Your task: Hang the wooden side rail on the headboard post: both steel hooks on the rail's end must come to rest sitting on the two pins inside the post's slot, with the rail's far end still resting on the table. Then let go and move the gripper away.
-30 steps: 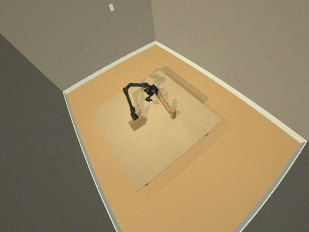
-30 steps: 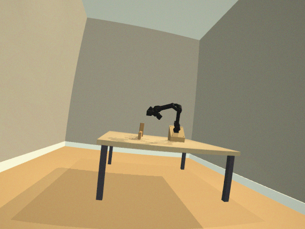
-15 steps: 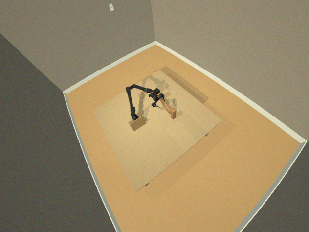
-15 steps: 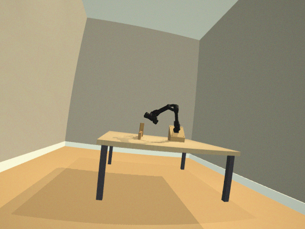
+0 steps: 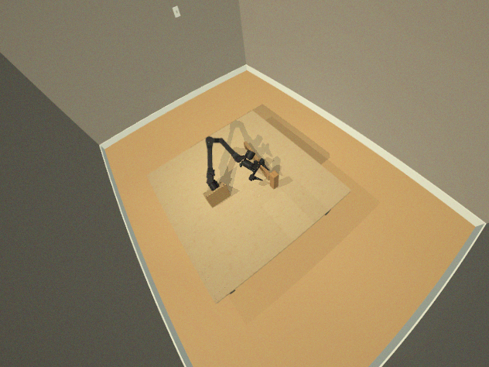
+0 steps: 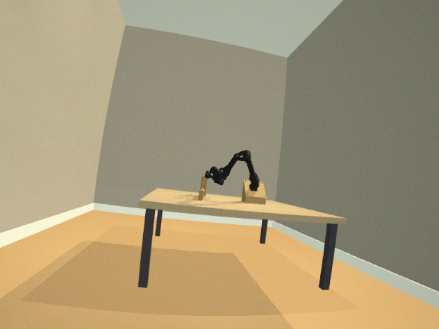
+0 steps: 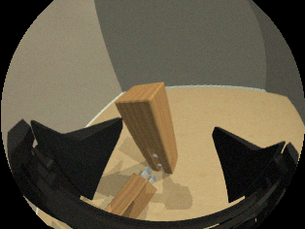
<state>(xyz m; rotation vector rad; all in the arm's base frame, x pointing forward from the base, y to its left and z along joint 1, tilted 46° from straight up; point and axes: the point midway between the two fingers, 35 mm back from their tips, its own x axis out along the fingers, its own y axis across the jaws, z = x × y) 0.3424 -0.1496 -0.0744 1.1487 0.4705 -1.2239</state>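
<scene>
My gripper tip is now 80 mm above the headboard post, 40 mm to the left of it and 40 mm short of it.
</scene>
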